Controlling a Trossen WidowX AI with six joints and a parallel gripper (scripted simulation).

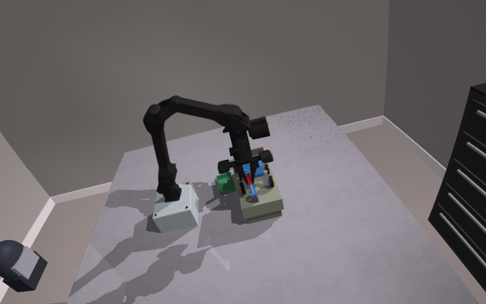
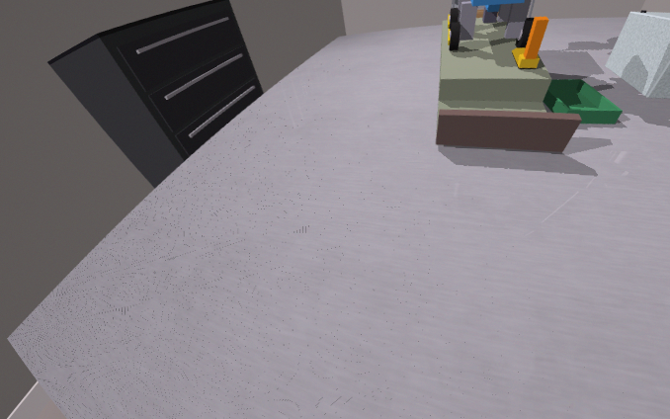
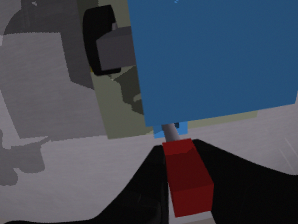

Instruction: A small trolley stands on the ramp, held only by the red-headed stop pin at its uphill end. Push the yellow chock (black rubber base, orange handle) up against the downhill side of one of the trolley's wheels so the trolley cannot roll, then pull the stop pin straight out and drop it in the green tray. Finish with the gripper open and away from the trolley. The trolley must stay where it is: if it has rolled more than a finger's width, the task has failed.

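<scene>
Right now my gripper tip is 19 cm to the right of the green tray, 16 cm above it and 13 cm past it. From my gripper tip the other things lie so: ramp: 11 cm below, 10 cm to the left, 1 cm ahead; then red-headed stop pin: right at my gripper tip; then trolley: 9 cm to the left, 4 cm below, 1 cm ahead.
</scene>
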